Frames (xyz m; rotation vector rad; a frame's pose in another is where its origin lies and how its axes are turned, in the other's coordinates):
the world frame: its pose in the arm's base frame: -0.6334 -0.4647 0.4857 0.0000 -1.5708 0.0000
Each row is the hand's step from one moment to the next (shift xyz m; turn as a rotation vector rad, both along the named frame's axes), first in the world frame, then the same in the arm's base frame.
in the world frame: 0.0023 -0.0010 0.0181 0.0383 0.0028 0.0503
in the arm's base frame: -0.0181 -0.0010 0.0023 -0.0503 0.0028 0.0383
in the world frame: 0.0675 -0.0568 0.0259 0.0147 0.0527 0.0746
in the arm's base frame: -0.0259 -0.0568 0.0675 -0.0746 0.0527 0.0147
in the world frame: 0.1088 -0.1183 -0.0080 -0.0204 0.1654 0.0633
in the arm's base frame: 0.0080 -0.1183 0.1088 -0.0633 0.1654 -0.0204
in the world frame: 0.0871 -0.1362 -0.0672 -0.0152 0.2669 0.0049
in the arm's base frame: 0.0672 -0.1362 0.0871 -0.0049 0.2669 -0.0152
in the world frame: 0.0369 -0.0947 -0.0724 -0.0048 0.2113 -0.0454
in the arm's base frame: 0.0724 -0.0947 0.0369 0.0454 0.2113 -0.0048
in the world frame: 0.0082 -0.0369 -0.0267 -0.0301 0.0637 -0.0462
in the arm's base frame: 0.0267 -0.0369 0.0082 0.0462 0.0637 -0.0301
